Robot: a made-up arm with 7 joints.
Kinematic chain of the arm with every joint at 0, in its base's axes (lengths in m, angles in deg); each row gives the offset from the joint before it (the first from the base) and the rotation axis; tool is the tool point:
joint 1: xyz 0 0 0.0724 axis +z
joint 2: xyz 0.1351 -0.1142 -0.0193 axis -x
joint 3: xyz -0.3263 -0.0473 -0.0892 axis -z
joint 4: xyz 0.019 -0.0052 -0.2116 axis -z
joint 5: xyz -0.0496 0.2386 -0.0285 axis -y
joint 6: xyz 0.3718 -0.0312 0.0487 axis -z
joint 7: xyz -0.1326 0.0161 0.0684 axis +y
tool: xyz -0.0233 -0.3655 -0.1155
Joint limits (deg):
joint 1: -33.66..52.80
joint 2: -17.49..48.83
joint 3: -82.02..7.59
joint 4: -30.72..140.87
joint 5: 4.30..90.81
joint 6: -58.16..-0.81
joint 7: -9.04..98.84
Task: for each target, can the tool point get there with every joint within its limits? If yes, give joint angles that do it. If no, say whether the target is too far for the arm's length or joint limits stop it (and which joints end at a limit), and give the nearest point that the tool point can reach.
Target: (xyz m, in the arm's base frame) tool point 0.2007 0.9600 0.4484
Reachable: no: joint limits stop it (at a limit: joint 1, joint 2, joint 3, joint 6, joint 7) | nearest point -0.0049 0.4740 0.0686 | short by 0.650 m
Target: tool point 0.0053 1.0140 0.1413
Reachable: no: joint limits stop it (at a limit: joint 1, joint 2, joint 3, joint 4, joint 6, joint 7) | nearest point -0.0068 0.5433 -0.0440 | short by 0.506 m
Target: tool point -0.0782 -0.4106 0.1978
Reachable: yes | joints 33.12 42.75 -19.43 87.44 58.76 -23.82 6.85
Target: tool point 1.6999 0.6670 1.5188
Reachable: no: too far | nearest point 0.5422 -0.1375 0.2556 | short by 1.893 m
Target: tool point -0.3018 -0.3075 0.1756
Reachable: yes | joints 11.71 3.91 -13.65 99.37 70.89 -43.50 31.25
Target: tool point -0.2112 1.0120 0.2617
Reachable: no: joint limits stop it (at a limit: joint 2, joint 3, joint 4, joint 6, joint 7) | nearest point -0.1064 0.5099 0.0071 | short by 0.573 m
